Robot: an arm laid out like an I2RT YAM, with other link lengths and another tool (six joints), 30 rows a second.
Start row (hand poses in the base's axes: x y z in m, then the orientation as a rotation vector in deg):
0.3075, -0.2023, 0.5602, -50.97, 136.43, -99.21
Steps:
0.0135, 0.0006, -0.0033, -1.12, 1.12, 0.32
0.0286, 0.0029, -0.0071, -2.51, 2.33, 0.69
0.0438, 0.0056, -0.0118, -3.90, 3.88, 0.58
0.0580, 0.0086, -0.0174, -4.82, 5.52, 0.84
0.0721, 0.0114, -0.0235, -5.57, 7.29, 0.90
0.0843, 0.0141, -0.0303, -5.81, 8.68, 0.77
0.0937, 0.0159, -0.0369, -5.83, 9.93, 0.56
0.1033, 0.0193, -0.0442, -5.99, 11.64, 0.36
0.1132, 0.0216, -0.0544, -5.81, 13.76, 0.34
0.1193, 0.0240, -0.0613, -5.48, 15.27, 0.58
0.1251, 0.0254, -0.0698, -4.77, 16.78, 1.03
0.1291, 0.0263, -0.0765, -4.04, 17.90, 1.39
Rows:
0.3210, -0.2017, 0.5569, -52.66, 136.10, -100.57
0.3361, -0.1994, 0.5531, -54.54, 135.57, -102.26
0.3513, -0.1967, 0.5484, 56.30, -135.59, 104.10
0.3655, -0.1937, 0.5428, 57.62, -133.59, 103.56
0.3796, -0.1909, 0.5367, 58.72, -131.72, 102.68
0.3918, -0.1882, 0.5299, 59.34, -130.65, 101.58
0.4012, -0.1864, 0.5233, 59.77, -129.91, 100.39
0.4108, -0.1830, 0.5160, 60.46, -128.73, 98.91
0.4207, -0.1807, 0.5058, 61.60, -127.67, 96.77
0.4268, -0.1783, 0.4989, 62.75, -127.10, 95.11
0.4326, -0.1769, 0.4904, 64.18, -126.90, 93.13
0.4366, -0.1760, 0.4837, 65.27, -126.96, 91.47

